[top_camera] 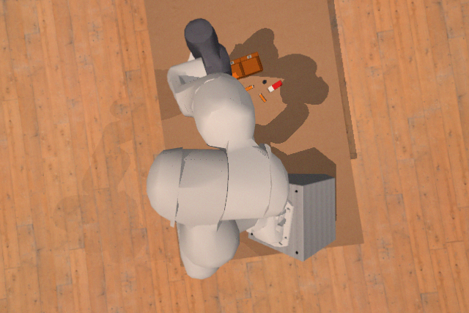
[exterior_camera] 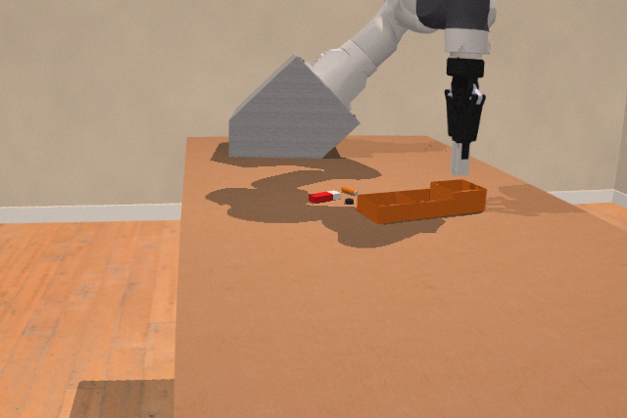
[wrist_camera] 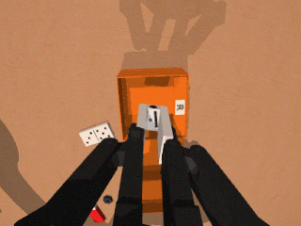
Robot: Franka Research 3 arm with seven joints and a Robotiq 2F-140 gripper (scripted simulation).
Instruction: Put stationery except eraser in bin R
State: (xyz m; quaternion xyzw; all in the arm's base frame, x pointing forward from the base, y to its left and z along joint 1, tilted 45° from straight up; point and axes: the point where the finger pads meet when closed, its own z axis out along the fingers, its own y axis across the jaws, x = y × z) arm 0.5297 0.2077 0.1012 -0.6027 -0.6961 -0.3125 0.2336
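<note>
Right now my hand is 30 mm short of the orange bin, 80 mm to the left of it and 80 mm above it. Also, from my hand: small grey piece: 30 mm below; then white domino: 60 mm behind, 80 mm to the right, 100 mm below; then small black piece: 20 mm behind, 220 mm to the right, 100 mm below.
</note>
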